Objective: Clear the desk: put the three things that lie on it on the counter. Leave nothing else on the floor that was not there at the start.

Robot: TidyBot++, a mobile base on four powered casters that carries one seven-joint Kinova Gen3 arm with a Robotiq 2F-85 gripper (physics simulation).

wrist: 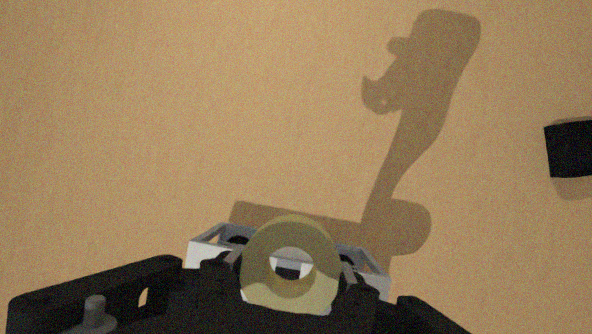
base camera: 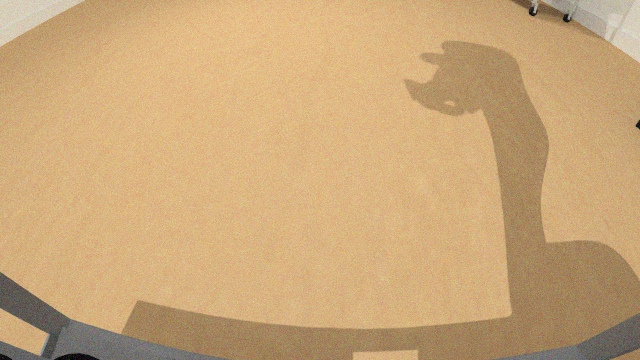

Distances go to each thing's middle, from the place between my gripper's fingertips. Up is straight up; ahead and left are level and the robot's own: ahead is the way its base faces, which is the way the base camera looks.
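That pale yellow tape roll (wrist: 312,294), well, my hand is 1 cm short of it and 1 cm below it.
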